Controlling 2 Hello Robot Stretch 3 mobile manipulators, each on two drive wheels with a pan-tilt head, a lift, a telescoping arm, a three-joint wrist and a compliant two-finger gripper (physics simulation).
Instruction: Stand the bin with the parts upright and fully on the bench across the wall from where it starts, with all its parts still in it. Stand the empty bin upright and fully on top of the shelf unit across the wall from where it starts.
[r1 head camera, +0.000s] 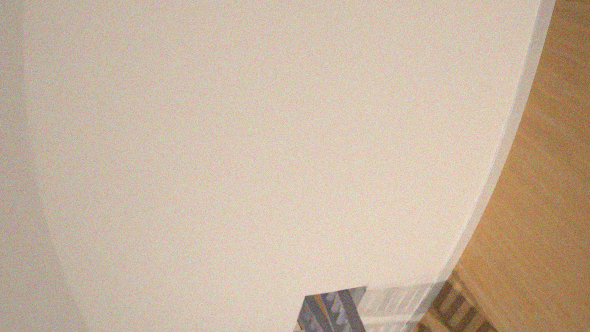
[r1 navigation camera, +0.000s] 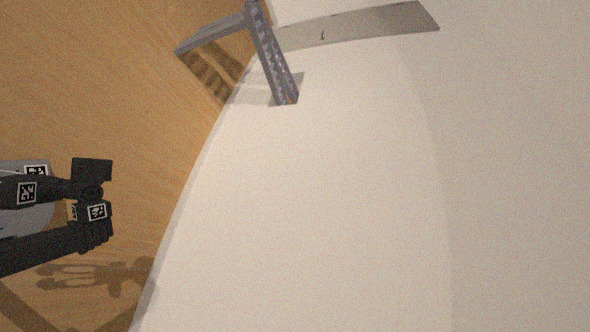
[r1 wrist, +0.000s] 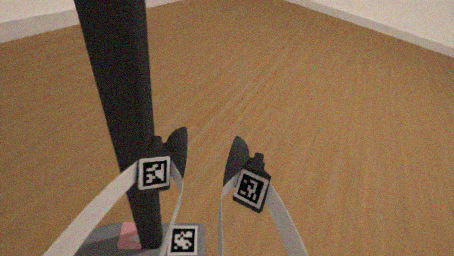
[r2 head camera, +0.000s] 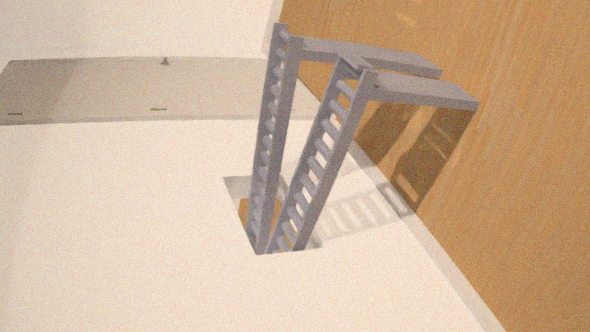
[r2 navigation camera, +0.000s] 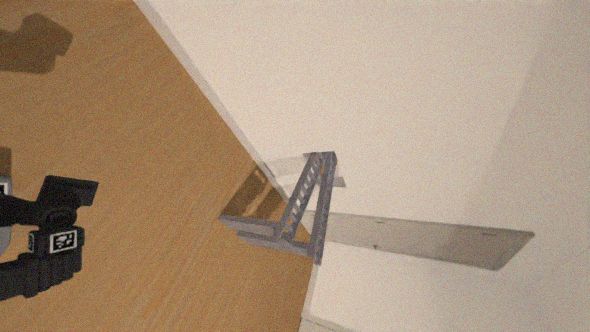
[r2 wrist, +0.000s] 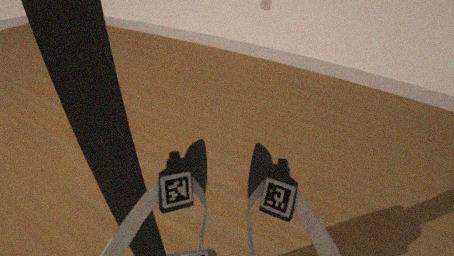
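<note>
My r1 gripper (r1 wrist: 207, 150) is open and empty, above the wood floor in the r1 wrist view. Its black wrist also shows at the left of the r1 navigation view, with the fingertips out of sight. My r2 gripper (r2 wrist: 227, 162) is open and empty, also above the floor, with a pale wall ahead in the r2 wrist view. The bin with the parts, the empty bin, the bench and the shelf unit do not show in the present views.
Grey roller rails (r1 navigation camera: 272, 55) (r2 head camera: 332, 170) (r2 navigation camera: 325, 205) stick out of an opening in the pale wall (r2 head camera: 125, 200). A grey door (r1 navigation camera: 360, 27) (r2 head camera: 200, 90) (r2 navigation camera: 425, 240) stands beside them. The head and navigation views are turned sideways.
</note>
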